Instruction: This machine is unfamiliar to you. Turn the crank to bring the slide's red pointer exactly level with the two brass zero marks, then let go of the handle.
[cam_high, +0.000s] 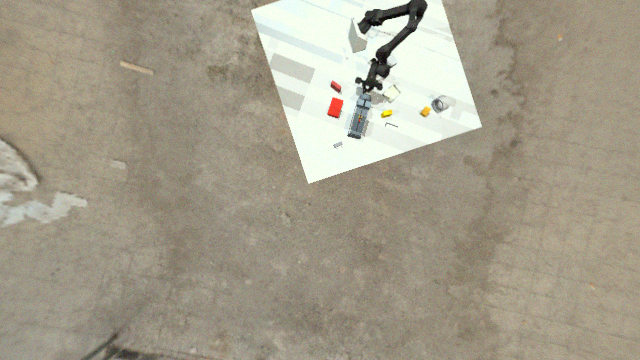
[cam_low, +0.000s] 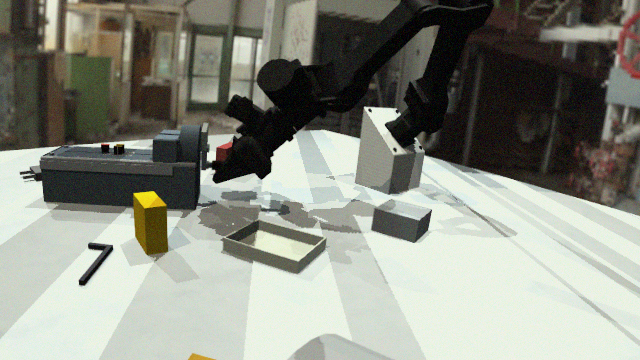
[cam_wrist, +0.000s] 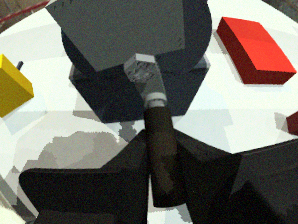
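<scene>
Right now my gripper tip is 10 mm past the dark crank handle, 10 mm to the right of it and 30 mm below it. The rest, counted from my gripper tip: red pointer 150 mm ahead, 120 mm to the right, 50 mm above; shallow grey tray 60 mm ahead, 200 mm to the left, 30 mm below; yellow block 180 mm ahead, 90 mm to the left, 10 mm below.
</scene>
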